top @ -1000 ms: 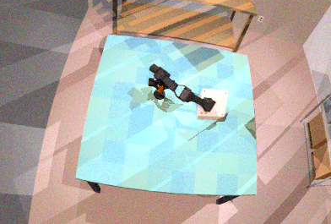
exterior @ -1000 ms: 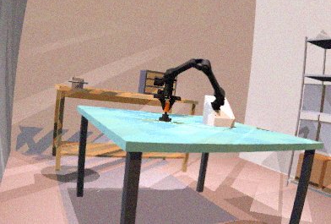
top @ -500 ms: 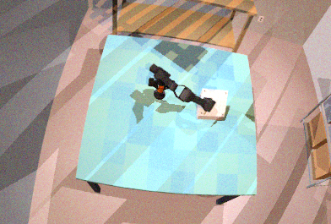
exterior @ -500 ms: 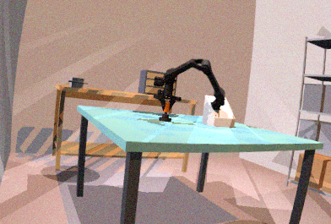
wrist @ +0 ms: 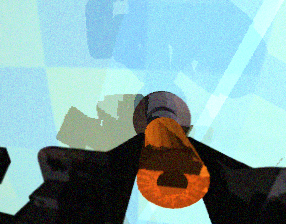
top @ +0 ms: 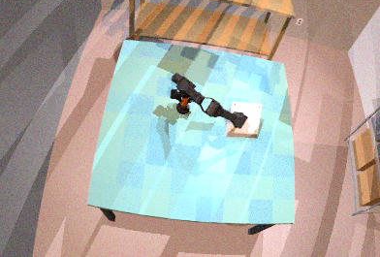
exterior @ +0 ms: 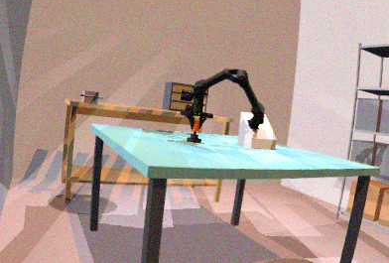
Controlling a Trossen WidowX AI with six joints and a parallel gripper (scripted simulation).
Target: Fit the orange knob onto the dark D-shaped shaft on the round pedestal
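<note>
The orange knob is 2 cm above my gripper tip. Also, from my gripper tip: round dark pedestal: 4 cm below.
</note>
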